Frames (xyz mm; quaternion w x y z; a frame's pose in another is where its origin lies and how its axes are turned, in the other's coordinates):
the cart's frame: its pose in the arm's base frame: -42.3 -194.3 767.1 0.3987 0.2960 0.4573 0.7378
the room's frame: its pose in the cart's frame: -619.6 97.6 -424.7 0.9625 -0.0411 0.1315 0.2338
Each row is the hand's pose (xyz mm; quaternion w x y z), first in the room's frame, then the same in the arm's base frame.
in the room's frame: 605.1 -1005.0 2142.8 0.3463 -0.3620 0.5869 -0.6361
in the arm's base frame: 786.3 1260.3 1228.1 0.4743 -0.7180 0.0973 0.5000
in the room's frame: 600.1 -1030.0 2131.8 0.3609 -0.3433 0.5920 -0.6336
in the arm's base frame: 785.1 1267.3 1201.3 0.4674 -0.7143 0.1193 0.5070
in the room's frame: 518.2 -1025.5 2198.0 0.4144 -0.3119 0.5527 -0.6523
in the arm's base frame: 889.9 1262.3 1211.5 0.4989 -0.6678 0.1662 0.5268
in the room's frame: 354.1 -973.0 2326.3 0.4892 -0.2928 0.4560 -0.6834
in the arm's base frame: 1094.5 1221.9 1263.0 0.5706 -0.5728 0.2049 0.5517
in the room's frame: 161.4 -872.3 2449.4 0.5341 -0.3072 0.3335 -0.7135
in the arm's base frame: 1315.6 1133.5 1338.6 0.6560 -0.4691 0.1985 0.5570
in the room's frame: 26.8 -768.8 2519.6 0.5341 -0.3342 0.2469 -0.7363
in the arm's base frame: 1458.4 1041.3 1408.4 0.7172 -0.4078 0.1675 0.5397
